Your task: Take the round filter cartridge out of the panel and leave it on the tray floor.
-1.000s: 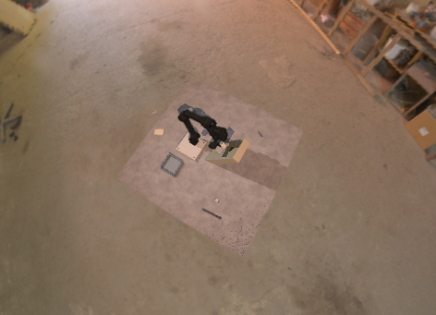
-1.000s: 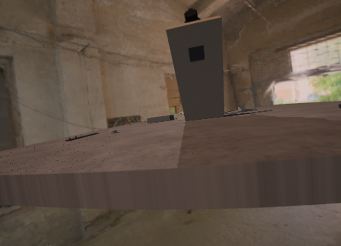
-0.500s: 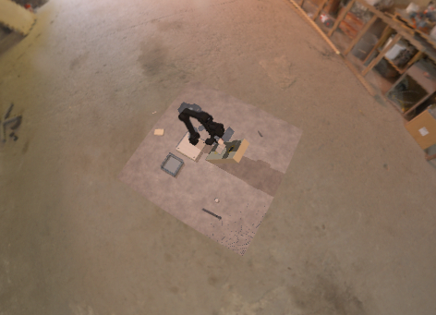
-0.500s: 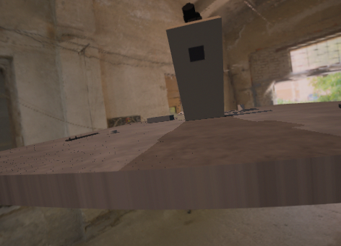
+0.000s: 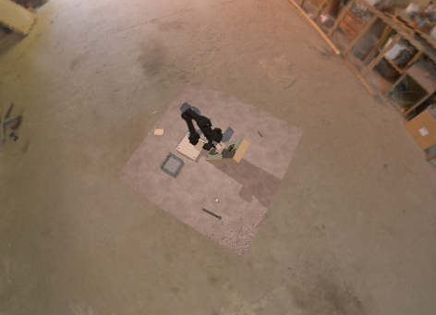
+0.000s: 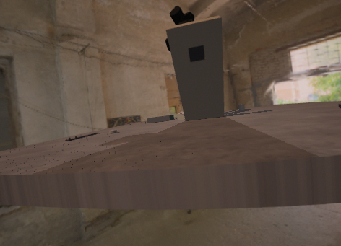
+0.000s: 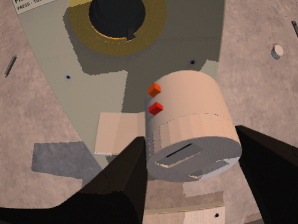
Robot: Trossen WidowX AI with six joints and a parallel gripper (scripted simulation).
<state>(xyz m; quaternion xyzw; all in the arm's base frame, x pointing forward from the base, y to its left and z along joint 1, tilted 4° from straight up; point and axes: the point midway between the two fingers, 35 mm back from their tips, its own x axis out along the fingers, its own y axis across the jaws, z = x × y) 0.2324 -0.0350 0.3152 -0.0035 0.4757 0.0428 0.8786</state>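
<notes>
Right now the grey tray is 300 mm behind my gripper tip, 270 mm to the right of it and 300 mm below it. From my gripper tip the other things lie so: small beige block 620 mm behind, 80 mm to the right, 300 mm below; then grey round filter cartridge right at my gripper tip.
</notes>
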